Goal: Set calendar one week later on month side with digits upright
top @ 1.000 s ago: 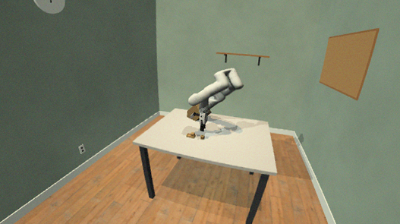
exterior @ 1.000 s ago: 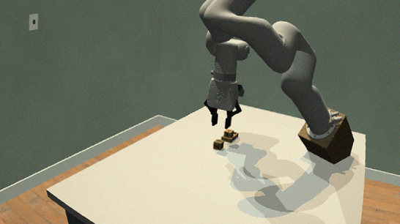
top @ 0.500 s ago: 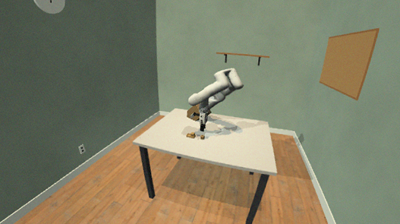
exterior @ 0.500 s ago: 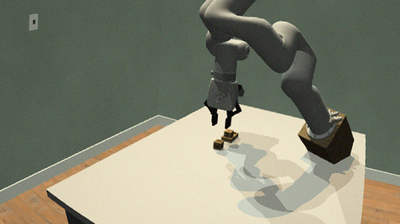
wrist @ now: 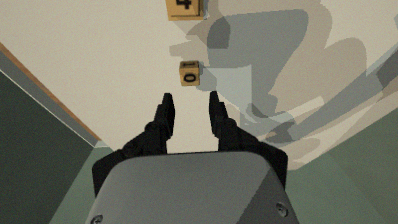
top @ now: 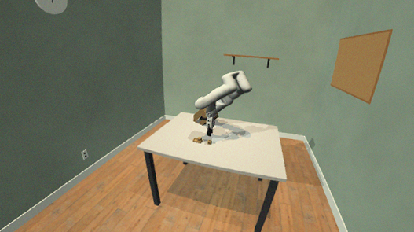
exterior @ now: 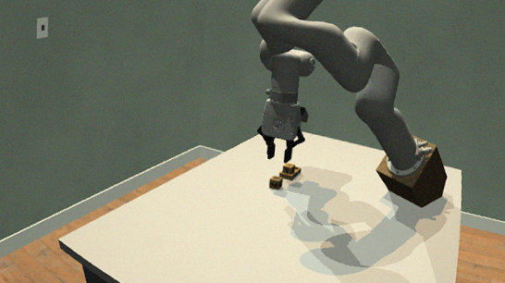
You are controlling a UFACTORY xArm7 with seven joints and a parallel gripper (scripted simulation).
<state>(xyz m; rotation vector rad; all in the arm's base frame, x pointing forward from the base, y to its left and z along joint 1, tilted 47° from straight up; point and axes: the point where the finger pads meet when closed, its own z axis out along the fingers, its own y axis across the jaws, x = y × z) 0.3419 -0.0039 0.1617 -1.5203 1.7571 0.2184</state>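
The digit cube lies 90 mm below my hand. Round my hand: wooden calendar tray (110 mm to the right, 100 mm below).
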